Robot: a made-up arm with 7 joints.
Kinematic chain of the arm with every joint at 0, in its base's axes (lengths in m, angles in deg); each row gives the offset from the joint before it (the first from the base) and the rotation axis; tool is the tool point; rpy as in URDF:
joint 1: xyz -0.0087 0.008 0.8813 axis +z
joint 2: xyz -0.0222 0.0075 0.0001 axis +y
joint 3: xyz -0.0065 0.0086 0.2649 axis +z
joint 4: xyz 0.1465 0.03 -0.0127 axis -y
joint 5: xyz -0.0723 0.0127 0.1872 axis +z
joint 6: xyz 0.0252 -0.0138 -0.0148 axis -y
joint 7: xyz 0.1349 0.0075 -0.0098 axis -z
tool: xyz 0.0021 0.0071 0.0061 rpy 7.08 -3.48 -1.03
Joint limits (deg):
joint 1: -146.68..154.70
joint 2: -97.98..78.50
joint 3: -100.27..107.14
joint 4: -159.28..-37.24
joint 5: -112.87..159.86
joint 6: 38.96..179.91
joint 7: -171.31..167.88
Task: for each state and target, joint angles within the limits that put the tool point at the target. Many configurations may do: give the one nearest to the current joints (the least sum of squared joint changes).
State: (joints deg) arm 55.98 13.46 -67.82 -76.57 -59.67 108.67 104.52
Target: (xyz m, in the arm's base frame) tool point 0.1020 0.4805 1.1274
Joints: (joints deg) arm 95.68 14.20 -32.73 -89.18 -64.56 120.61 104.36
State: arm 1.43 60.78 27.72 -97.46 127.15 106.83 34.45
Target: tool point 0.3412 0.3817 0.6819
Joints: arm 9.90 66.96 33.15 -91.45 127.32 99.51 34.70
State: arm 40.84 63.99 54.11 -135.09 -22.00 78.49 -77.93
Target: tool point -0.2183 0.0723 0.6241
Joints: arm 86.20 78.50 32.40 -146.30 -24.18 81.09 -77.20
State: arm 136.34 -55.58 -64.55 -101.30 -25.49 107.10 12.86
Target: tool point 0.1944 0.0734 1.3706
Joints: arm 128.00 -61.33 -34.25 -101.76 -26.79 111.11 12.20
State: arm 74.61 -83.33 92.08 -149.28 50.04 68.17 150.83
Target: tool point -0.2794 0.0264 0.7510
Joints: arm 80.61 -80.87 95.17 -157.12 48.33 64.14 151.03
